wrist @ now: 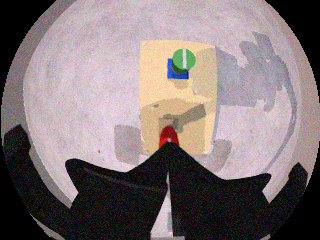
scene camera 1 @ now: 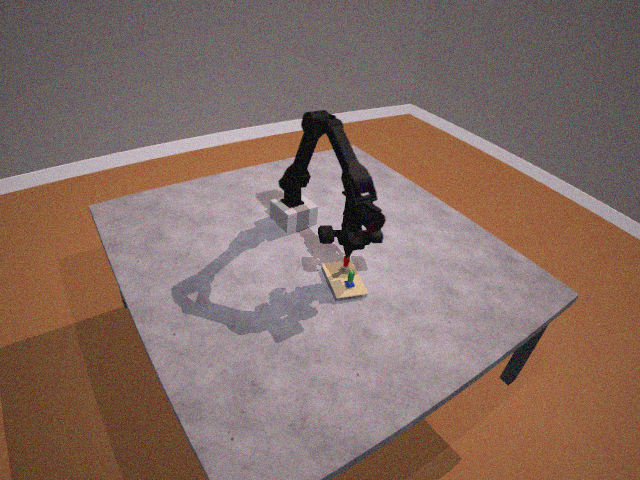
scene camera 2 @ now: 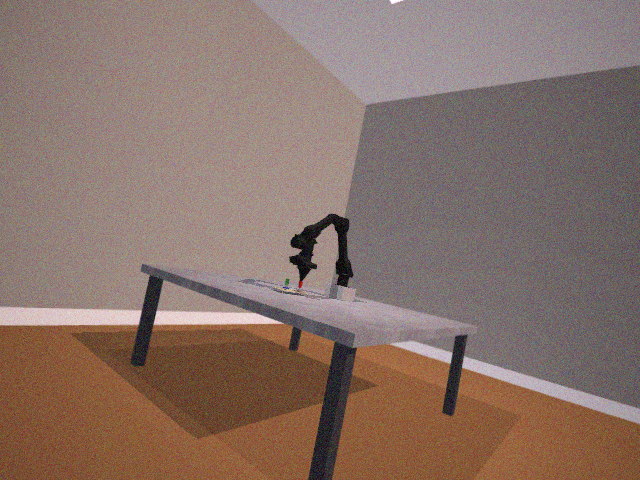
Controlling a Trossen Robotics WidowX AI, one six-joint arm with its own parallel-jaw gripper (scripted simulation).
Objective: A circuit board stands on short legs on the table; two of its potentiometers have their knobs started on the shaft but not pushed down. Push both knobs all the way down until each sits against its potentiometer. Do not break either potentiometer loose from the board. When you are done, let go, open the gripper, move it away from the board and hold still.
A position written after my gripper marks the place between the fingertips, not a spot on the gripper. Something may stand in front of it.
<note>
I see my gripper (scene camera 1: 347, 256).
My gripper is seen too in the wrist view (wrist: 169, 147).
</note>
